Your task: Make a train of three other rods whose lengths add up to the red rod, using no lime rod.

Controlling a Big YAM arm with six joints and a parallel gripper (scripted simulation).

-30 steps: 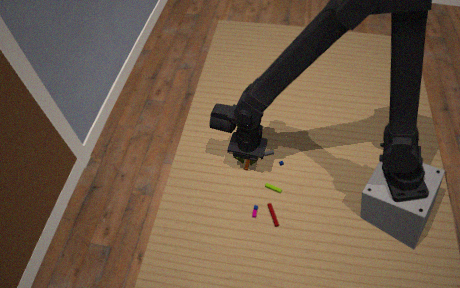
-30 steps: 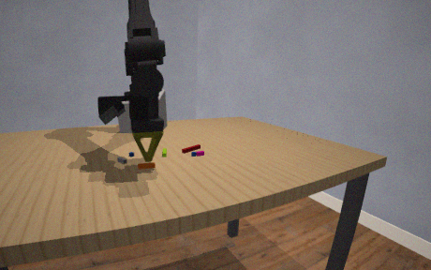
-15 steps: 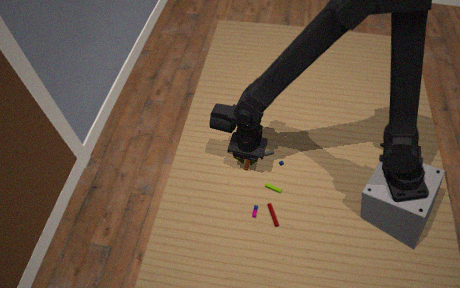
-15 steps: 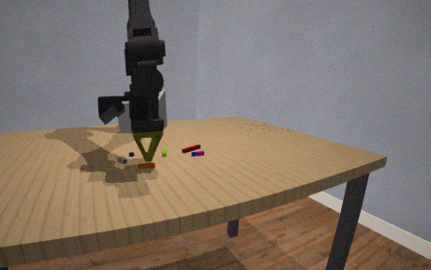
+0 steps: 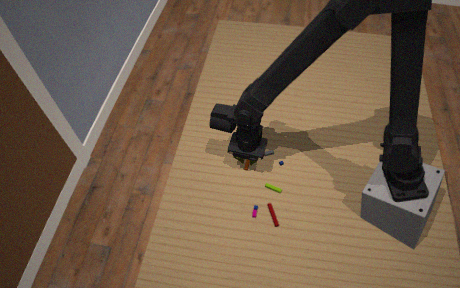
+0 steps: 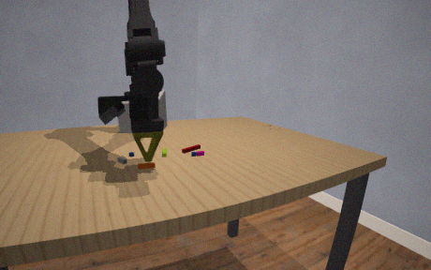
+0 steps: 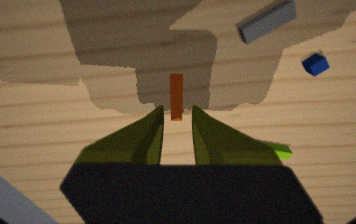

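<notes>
My hand is 2 cm above the orange rod. Also, from my hand: magenta rod (16 cm to the left, 2 cm below, 1 cm behind); then lime rod (8 cm to the left, 7 cm behind, 2 cm below); then grey rod (7 cm behind, 4 cm to the right, 2 cm below).
</notes>
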